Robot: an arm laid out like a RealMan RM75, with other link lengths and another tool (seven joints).
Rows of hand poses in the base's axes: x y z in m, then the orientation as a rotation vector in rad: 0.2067 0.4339 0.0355 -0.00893 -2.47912 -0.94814; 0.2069 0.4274 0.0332 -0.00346 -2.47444 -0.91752; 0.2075 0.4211 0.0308 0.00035 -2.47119 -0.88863; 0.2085 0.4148 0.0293 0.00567 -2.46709 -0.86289; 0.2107 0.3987 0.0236 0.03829 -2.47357 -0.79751; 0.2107 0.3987 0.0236 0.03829 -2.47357 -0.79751; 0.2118 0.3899 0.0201 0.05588 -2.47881 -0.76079; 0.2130 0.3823 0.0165 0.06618 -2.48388 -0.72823; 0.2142 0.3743 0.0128 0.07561 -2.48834 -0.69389; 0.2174 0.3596 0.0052 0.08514 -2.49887 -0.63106; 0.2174 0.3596 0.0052 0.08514 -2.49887 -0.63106; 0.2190 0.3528 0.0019 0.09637 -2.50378 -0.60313; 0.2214 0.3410 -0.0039 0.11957 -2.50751 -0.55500; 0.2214 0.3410 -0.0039 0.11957 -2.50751 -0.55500; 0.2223 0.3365 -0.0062 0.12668 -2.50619 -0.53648; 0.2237 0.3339 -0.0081 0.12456 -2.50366 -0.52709; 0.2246 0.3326 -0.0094 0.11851 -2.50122 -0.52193
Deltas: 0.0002 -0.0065 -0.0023 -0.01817 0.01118 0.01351; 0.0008 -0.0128 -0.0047 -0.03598 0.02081 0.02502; 0.0018 -0.0191 -0.0062 -0.05130 0.02979 0.03687; 0.0040 -0.0352 -0.0119 -0.09125 0.03143 0.07484; 0.0040 -0.0352 -0.0119 -0.09125 0.03143 0.07484; 0.0051 -0.0440 -0.0154 -0.11432 0.03041 0.09506; 0.0063 -0.0516 -0.0190 -0.13589 0.03017 0.10922; 0.0075 -0.0596 -0.0227 -0.15875 0.03075 0.12336; 0.0107 -0.0743 -0.0303 -0.20265 0.03085 0.14307; 0.0107 -0.0743 -0.0303 -0.20265 0.03085 0.14307; 0.0123 -0.0811 -0.0336 -0.22099 0.02830 0.15629; 0.0147 -0.0929 -0.0394 -0.25099 0.02645 0.18294; 0.0147 -0.0929 -0.0394 -0.25099 0.02645 0.18294; 0.0156 -0.0974 -0.0417 -0.26235 0.02859 0.19282; 0.0170 -0.1000 -0.0436 -0.26880 0.03304 0.19461; 0.0179 -0.1013 -0.0449 -0.27303 0.03789 0.19267
